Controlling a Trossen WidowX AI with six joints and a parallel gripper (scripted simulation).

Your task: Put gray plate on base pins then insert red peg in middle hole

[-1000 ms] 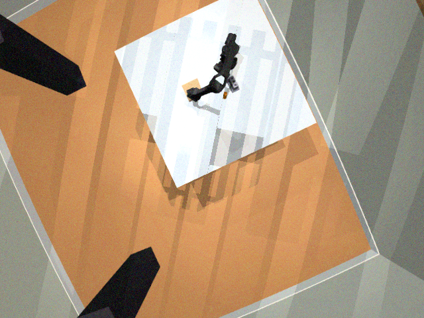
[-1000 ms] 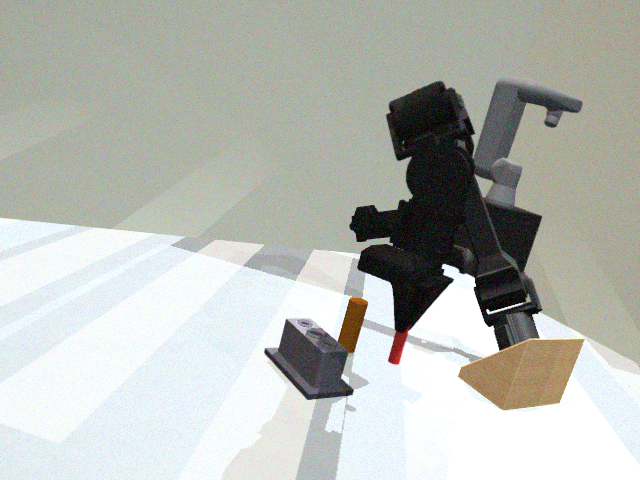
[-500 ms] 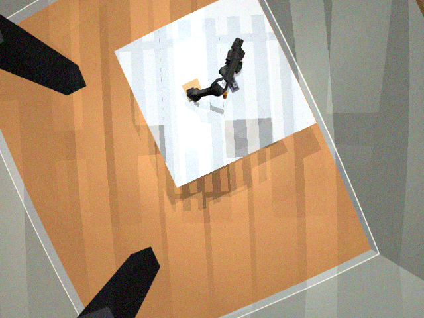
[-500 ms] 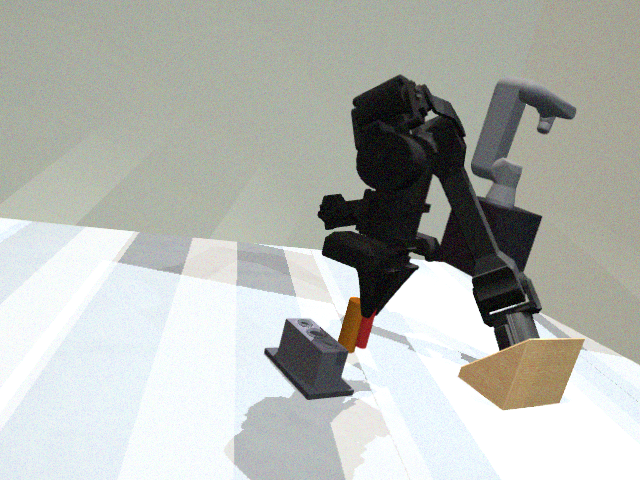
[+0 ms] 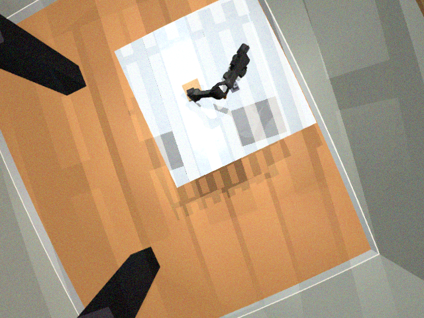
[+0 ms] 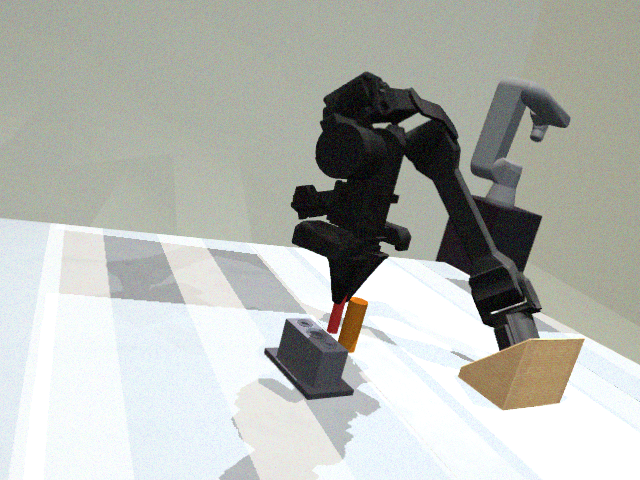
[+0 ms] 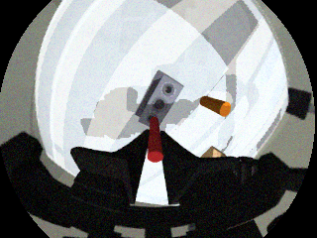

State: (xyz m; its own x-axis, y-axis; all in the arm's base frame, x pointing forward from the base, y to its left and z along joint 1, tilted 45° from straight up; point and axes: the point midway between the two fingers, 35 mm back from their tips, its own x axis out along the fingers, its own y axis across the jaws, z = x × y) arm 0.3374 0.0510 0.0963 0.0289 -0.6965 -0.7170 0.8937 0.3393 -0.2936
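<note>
My gripper tip is now 10 mm short of the gray plate, 20 mm to the left of it and 70 mm above it. Also, from my gripper tip: red peg: right at my gripper tip; then orange peg: 100 mm behind, 90 mm to the right, 70 mm below; then base: 20 mm to the right, 110 mm below.
</note>
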